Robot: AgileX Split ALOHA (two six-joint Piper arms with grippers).
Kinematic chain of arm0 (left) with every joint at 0, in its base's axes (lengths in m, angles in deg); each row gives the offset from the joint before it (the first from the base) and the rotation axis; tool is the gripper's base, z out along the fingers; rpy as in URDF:
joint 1: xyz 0 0 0.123 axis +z
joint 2: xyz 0 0 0 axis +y
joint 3: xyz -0.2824 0 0.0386 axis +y
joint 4: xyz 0.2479 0 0.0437 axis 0.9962 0 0.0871
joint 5: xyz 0 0 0 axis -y
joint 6: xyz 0.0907 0 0.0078 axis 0.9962 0 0.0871
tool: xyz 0 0 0 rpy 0 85 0
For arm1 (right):
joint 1: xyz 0 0 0.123 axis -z
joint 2: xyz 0 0 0 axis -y
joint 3: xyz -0.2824 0 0.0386 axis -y
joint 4: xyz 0.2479 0 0.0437 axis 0.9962 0 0.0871
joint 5: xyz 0 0 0 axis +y
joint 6: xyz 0.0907 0 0.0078 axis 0.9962 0 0.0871
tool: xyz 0 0 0 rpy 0 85 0
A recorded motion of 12 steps. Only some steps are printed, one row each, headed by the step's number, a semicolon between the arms.
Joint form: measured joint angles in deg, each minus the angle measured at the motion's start. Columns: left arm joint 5, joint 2, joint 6, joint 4, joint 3, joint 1; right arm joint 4, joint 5, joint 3, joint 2, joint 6, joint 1.
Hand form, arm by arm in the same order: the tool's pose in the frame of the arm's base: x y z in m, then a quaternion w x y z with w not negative. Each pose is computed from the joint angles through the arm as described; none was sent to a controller.
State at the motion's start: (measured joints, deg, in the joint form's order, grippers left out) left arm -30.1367 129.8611 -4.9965 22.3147 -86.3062 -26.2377; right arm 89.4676 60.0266 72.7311 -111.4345 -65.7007 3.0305
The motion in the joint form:
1: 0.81 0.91 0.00 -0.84 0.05 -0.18; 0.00 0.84 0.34 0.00 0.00 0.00
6: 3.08 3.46 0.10 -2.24 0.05 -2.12; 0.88 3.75 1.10 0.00 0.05 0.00
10: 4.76 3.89 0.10 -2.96 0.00 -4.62; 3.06 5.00 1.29 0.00 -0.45 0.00
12: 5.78 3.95 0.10 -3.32 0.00 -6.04; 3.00 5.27 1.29 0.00 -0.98 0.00
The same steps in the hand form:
1: 0.4155 -0.1881 0.0865 0.20600 0.31992 0.92240 0.06622; 0.4008 0.0585 0.2272 0.31801 -0.05730 0.79622 0.51149
6: 0.4087 -0.2044 0.0670 0.20131 0.33228 0.92005 0.05060; 0.4000 0.0607 0.2339 0.31613 -0.06816 0.78237 0.53227
10: 0.4005 -0.2242 0.0645 0.21111 0.34903 0.91228 0.03688; 0.4007 0.0614 0.2384 0.32289 -0.06546 0.76941 0.54724
12: 0.3955 -0.2353 0.0645 0.21834 0.35852 0.90718 0.02871; 0.4003 0.0616 0.2385 0.32435 -0.07057 0.76845 0.54709

